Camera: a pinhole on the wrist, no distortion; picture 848 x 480 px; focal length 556.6 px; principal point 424.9 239.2 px. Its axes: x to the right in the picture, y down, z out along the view. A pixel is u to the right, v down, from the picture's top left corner.
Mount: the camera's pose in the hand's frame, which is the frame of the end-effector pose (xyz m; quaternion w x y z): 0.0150 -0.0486 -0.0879 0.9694 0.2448 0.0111 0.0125
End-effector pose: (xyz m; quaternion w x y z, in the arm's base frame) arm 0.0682 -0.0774 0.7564 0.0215 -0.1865 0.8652 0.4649
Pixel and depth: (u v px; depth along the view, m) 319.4 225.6 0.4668
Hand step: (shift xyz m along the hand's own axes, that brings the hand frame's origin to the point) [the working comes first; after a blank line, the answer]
In the camera's frame: -0.0885 -0.0114 0.4668

-0.0603 -0.2827 0.3188
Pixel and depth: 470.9 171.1 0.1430
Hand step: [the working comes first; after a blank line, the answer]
In the camera's frame: 0.0118 -0.0175 0.1430

0.0311 -0.1315 0.0294
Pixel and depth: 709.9 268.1 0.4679
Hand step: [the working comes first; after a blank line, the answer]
In the camera's frame: 0.2396 0.0243 0.4679

0.2669 -0.2421 0.3316
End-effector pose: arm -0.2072 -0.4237 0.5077 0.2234 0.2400 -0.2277 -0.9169
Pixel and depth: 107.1 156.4 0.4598
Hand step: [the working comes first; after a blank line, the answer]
In the camera's frame: -0.2625 -0.0684 0.4598

-0.2334 -0.3347 0.2882
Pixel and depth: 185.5 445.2 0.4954
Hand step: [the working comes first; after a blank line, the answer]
In the camera's frame: -0.2131 0.1833 0.4954

-0.1877 -0.1286 0.4384
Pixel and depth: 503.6 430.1 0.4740
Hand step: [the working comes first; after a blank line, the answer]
In the camera's frame: 0.0670 0.1626 0.4740

0.0920 -0.1284 0.4053
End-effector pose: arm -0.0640 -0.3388 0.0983 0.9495 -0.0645 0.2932 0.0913
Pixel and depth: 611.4 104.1 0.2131
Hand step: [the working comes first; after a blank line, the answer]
In the camera's frame: 0.0714 -0.0517 0.2131

0.0932 -0.1931 0.0739
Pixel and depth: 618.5 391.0 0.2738
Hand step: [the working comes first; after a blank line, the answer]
In the camera's frame: 0.0952 0.0747 0.2738

0.1163 -0.1100 0.1870
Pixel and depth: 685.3 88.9 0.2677
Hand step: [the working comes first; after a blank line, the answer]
In the camera's frame: 0.1252 -0.0723 0.2677

0.1489 -0.2355 0.1114
